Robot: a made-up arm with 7 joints.
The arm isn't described. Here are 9 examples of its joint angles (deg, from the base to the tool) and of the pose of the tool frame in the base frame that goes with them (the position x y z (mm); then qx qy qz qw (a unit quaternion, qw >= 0)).
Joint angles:
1: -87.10 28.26 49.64 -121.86 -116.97 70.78 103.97
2: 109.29 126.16 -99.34 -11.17 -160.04 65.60 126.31
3: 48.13 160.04 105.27 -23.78 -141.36 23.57 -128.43
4: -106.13 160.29 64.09 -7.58 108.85 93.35 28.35
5: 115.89 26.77 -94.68 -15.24 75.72 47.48 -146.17
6: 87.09 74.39 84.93 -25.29 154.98 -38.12 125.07
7: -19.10 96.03 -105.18 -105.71 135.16 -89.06 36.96
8: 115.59 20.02 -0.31 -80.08 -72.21 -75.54 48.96
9: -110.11 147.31 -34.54 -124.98 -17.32 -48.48 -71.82
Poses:
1: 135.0 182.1 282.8 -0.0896 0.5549 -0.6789 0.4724
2: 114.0 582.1 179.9 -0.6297 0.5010 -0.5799 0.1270
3: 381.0 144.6 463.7 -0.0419 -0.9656 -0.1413 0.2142
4: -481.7 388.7 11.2 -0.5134 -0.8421 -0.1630 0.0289
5: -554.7 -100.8 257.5 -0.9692 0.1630 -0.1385 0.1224
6: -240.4 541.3 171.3 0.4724 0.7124 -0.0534 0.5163
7: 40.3 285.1 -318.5 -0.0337 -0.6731 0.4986 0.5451
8: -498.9 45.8 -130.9 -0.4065 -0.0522 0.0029 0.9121
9: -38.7 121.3 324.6 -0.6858 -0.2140 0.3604 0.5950
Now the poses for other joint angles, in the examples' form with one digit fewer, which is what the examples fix.
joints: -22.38 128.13 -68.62 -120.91 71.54 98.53 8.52
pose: 200 297 -77 0.344 0.443 -0.044 0.827
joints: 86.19 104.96 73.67 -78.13 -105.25 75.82 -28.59
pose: 293 427 75 -0.842 -0.407 0.142 0.325
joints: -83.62 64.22 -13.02 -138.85 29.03 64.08 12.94
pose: 131 -73 242 0.175 -0.860 -0.371 0.302
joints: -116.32 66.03 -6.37 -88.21 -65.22 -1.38 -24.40
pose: 86 61 481 -0.883 0.383 -0.081 0.257
